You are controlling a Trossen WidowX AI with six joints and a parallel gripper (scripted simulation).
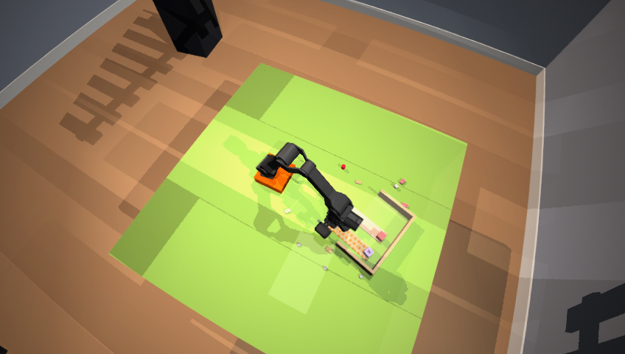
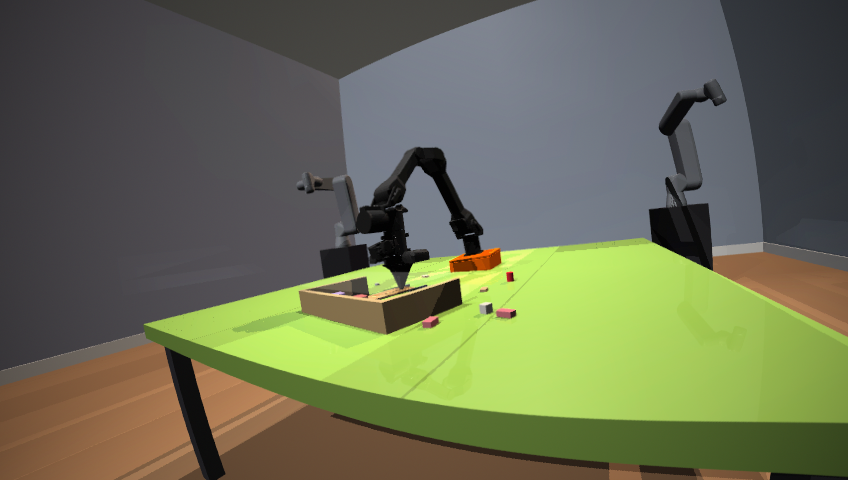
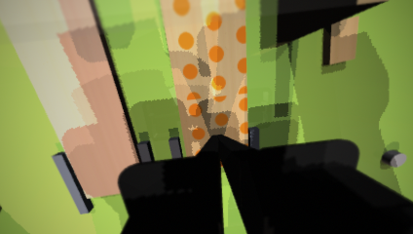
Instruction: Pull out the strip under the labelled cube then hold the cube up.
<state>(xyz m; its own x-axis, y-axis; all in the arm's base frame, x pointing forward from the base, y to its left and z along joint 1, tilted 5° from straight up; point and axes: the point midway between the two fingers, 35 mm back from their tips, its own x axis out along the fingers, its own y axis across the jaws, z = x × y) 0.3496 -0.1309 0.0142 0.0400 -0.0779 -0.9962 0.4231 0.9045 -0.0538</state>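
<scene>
The purple labelled cube is 18 cm ahead of my gripper tip, 8 cm to the right of it and 2 cm above it.
</scene>
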